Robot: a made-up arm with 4 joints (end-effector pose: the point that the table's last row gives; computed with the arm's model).
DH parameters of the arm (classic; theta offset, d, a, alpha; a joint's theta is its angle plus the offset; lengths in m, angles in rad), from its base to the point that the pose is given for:
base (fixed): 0 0.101 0.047 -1.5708
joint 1: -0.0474 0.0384 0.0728 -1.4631
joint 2: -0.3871 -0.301 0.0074 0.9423
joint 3: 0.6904 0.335 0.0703 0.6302
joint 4: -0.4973 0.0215 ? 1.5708
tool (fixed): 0 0.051 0 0
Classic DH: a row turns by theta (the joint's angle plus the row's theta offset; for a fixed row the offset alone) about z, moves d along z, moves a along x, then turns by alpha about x.
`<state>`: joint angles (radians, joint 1 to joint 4).
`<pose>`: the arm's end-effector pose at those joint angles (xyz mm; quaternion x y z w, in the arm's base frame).
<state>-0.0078 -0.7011 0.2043 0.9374</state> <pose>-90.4 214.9 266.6 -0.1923 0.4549 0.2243 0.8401</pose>
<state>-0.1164 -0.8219 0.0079 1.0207</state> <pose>-135.1 188.8 254.1 -0.2302 0.3645 0.3213 0.8431</pose>
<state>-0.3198 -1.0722 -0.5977 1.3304</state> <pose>-220.7 114.9 219.4 -0.3511 0.1700 0.5427 0.7438</pose>
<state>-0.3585 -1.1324 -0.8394 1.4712</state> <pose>-241.8 88.2 212.7 -0.3941 0.1148 0.6021 0.6848</pose>
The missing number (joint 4, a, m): -0.085
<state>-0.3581 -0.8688 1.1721 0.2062</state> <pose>-170.3 156.4 147.2 -0.3384 0.2284 -0.0226 0.9126</pose>
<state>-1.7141 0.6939 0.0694 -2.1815</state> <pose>20.0 262.8 304.8 0.0666 0.8919 0.3476 0.2817</pose>
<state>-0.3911 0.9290 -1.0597 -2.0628</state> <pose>335.4 235.7 316.6 0.1386 0.9839 0.0932 0.0644</pose>
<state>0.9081 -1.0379 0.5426 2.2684</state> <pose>22.0 180.5 205.7 0.3624 -0.9129 -0.1505 0.1122</pose>
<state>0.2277 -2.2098 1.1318 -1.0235</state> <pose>0.2 -268.6 141.5 -0.0273 -0.2855 0.7494 0.5968</pose>
